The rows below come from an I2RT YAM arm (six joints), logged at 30 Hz.
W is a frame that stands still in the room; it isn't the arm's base.
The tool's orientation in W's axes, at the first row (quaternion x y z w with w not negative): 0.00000, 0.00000, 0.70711, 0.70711
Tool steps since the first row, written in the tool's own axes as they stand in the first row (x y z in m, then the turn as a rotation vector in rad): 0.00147, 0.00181, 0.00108, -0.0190, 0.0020, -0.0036; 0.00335, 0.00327, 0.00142, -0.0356, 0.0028, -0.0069; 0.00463, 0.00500, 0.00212, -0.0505, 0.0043, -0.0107; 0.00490, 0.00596, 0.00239, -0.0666, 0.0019, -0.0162; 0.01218, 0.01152, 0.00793, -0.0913, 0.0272, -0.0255
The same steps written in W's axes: -0.00181, 0.00147, 0.00108, -0.0020, -0.0190, -0.0036; -0.00327, 0.00335, 0.00142, -0.0028, -0.0356, -0.0069; -0.00500, 0.00463, 0.00212, -0.0043, -0.0505, -0.0107; -0.00596, 0.00490, 0.00239, -0.0019, -0.0666, -0.0162; -0.01152, 0.01218, 0.00793, -0.0272, -0.0913, -0.0255
